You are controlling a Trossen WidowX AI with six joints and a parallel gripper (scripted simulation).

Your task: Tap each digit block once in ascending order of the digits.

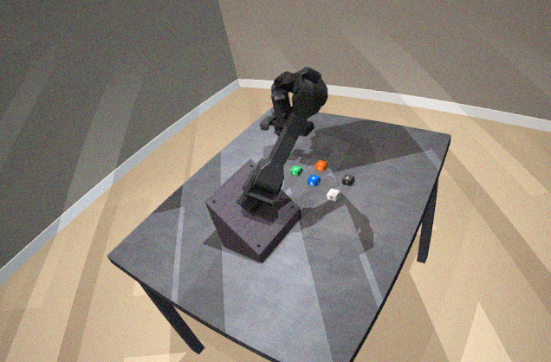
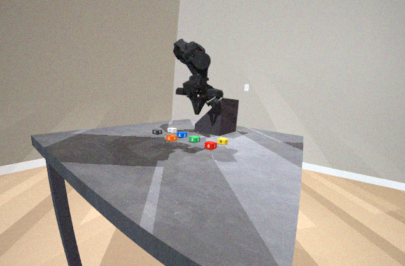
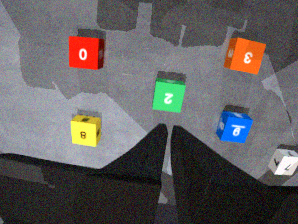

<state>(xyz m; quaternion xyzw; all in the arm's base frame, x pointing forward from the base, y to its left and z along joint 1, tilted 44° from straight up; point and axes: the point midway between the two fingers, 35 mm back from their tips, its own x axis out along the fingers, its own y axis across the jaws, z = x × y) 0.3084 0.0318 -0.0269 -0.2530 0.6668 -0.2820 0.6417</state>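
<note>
The orange block lies 50 mm ahead of my gripper tip, 80 mm to the right of it and 100 mm below it. The rest, counted from my gripper tip: blue block: 40 mm behind, 90 mm to the right, 100 mm below; then green block: 10 mm behind, 10 mm to the right, 100 mm below; then red block: 30 mm ahead, 90 mm to the left, 100 mm below.
</note>
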